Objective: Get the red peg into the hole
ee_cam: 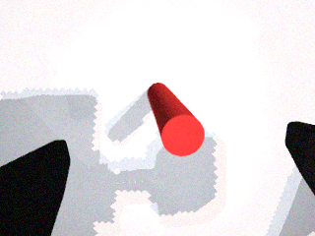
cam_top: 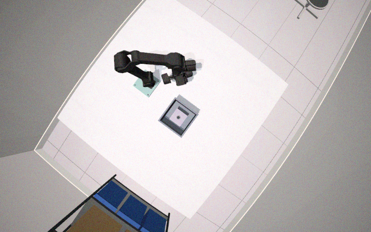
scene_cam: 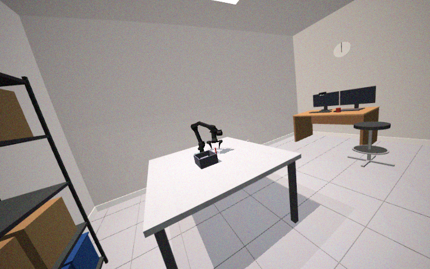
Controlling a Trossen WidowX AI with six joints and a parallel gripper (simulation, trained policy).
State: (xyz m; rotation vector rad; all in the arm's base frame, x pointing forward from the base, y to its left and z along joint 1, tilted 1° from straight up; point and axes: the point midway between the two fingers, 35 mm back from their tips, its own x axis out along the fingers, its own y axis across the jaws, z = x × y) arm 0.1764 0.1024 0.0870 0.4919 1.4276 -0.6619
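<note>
The red peg is 10 mm ahead of my gripper tip and 30 mm below it. Round my gripper tip: dark grey box 130 mm ahead, 210 mm to the right, 40 mm below; then pale plate 130 mm ahead, 210 mm to the right, 20 mm below.
</note>
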